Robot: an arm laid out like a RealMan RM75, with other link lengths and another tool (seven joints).
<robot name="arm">
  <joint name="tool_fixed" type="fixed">
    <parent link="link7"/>
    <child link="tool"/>
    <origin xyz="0.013 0.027 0.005" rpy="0 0.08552 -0.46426"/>
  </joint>
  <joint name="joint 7" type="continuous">
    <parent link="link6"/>
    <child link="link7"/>
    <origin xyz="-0.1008 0 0" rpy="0 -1.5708 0"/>
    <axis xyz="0 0 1"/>
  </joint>
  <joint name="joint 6" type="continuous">
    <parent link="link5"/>
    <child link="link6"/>
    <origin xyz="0 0 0" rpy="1.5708 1.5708 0"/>
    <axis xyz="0 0 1"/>
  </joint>
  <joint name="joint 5" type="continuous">
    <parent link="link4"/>
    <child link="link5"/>
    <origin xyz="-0.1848 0 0" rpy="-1.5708 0 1.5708"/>
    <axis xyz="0 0 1"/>
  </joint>
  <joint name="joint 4" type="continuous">
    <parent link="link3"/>
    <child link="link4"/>
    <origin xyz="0 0 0" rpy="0 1.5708 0"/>
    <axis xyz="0 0 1"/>
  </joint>
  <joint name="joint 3" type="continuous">
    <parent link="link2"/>
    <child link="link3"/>
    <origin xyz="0 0.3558 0" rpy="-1.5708 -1.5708 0"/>
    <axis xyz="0 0 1"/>
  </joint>
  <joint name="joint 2" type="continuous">
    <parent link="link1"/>
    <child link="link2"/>
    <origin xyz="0 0 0" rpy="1.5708 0 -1.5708"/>
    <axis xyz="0 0 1"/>
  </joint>
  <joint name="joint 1" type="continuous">
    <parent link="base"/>
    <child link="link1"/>
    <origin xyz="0 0 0.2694" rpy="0 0 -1.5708"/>
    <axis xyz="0 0 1"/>
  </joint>
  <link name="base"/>
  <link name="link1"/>
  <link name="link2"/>
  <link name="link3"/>
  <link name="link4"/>
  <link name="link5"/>
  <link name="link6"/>
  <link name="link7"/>
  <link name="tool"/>
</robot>
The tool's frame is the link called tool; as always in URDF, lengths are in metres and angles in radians. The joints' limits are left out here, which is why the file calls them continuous.
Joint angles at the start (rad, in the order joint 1, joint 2, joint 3, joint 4, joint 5, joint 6, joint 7): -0.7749 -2.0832 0.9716 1.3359 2.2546 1.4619 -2.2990
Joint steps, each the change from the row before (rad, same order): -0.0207 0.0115 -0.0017 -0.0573 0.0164 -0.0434 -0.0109; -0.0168 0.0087 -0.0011 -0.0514 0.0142 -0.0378 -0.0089; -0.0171 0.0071 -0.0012 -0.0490 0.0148 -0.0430 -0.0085; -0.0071 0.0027 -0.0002 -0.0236 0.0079 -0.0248 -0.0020; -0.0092 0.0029 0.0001 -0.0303 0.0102 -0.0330 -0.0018; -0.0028 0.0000 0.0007 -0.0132 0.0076 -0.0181 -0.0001; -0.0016 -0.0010 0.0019 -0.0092 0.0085 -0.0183 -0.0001; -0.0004 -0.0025 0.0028 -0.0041 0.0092 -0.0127 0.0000
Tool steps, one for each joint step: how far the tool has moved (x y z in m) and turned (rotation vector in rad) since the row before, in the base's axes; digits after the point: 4 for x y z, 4 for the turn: -0.0015 0.0101 -0.0011 0.0147 0.0004 0.0368; -0.0019 0.0081 -0.0017 0.0110 0.0009 0.0331; -0.0012 0.0082 -0.0020 0.0170 0.0010 0.0302; -0.0011 0.0040 -0.0012 0.0118 0.0018 0.0135; -0.0013 0.0050 -0.0018 0.0157 0.0030 0.0162; -0.0012 0.0021 -0.0013 0.0097 0.0040 0.0079; -0.0010 0.0018 -0.0013 0.0112 0.0055 0.0056; -0.0007 0.0008 -0.0016 0.0075 0.0071 0.0029
